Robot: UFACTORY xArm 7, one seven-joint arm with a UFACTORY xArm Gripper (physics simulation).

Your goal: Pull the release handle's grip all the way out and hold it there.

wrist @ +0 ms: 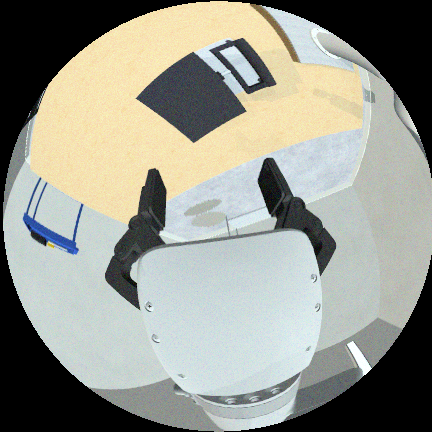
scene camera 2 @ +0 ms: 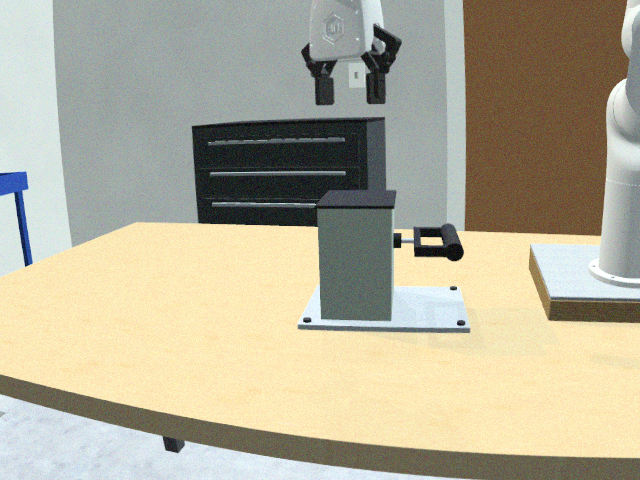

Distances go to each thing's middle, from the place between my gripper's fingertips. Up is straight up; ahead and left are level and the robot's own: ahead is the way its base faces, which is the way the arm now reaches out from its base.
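Measured from my hand, the light base plate (scene camera 2: 415, 309) is 300 mm below, and it is also 40 mm to the right of my hand and 40 mm behind it.
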